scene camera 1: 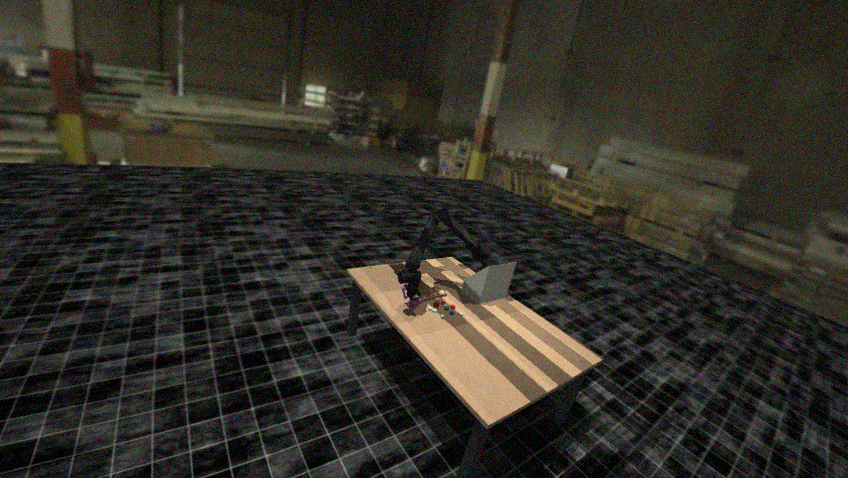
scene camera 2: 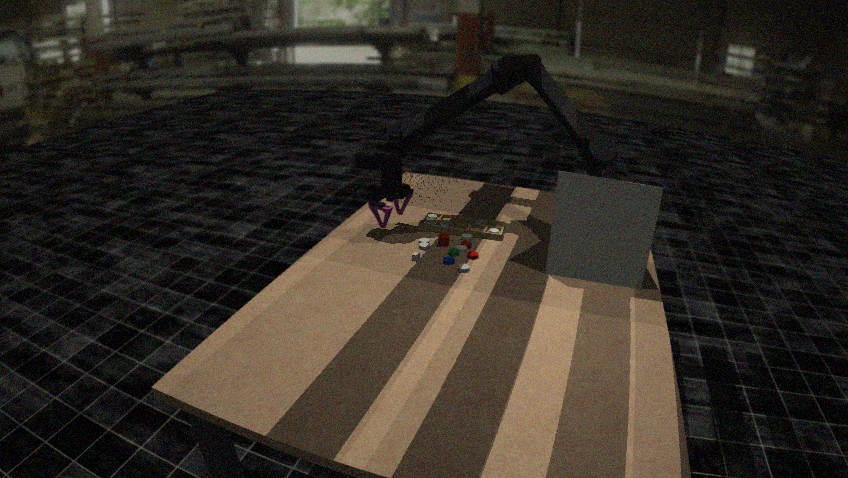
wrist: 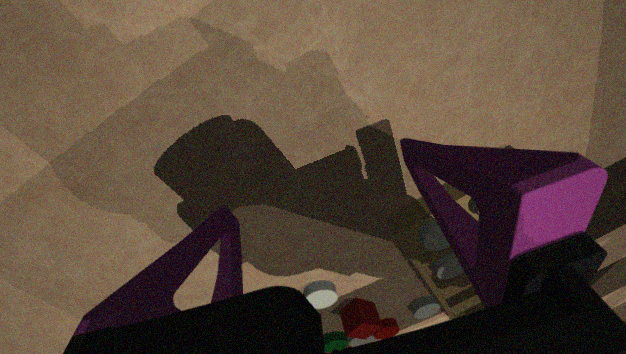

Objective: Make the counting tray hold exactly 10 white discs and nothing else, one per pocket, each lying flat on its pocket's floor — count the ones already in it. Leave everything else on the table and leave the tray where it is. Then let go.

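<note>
The wooden counting tray [scene camera 2: 497, 235] lies beyond the loose pieces. White discs show at its left end [scene camera 2: 432, 216] and right end [scene camera 2: 494, 230]; in the wrist view two shaded discs [wrist: 435, 235] [wrist: 450, 270] show in it. Its full count is unreadable. Loose white discs lie in front: a close pair [scene camera 2: 424, 242], one [scene camera 2: 464, 267] nearest the camera, and shaded ones [scene camera 2: 467, 236] [scene camera 2: 462, 248]. A small white piece [scene camera 2: 415, 256] stands near the pair. My gripper [scene camera 2: 391, 218] [wrist: 312, 183] is open and empty above the table, left of the tray in scene view 2; a finger partly hides the tray in the wrist view.
A red block [scene camera 2: 444, 239] [wrist: 359, 311], red discs [scene camera 2: 466, 244] [scene camera 2: 473, 255], a green piece [scene camera 2: 453, 252] [wrist: 335, 343] and a blue piece [scene camera 2: 448, 260] lie among the white discs. A tall grey panel [scene camera 2: 602, 228] [scene camera 1: 497, 282] stands to the right. Dark shadows cross the tray.
</note>
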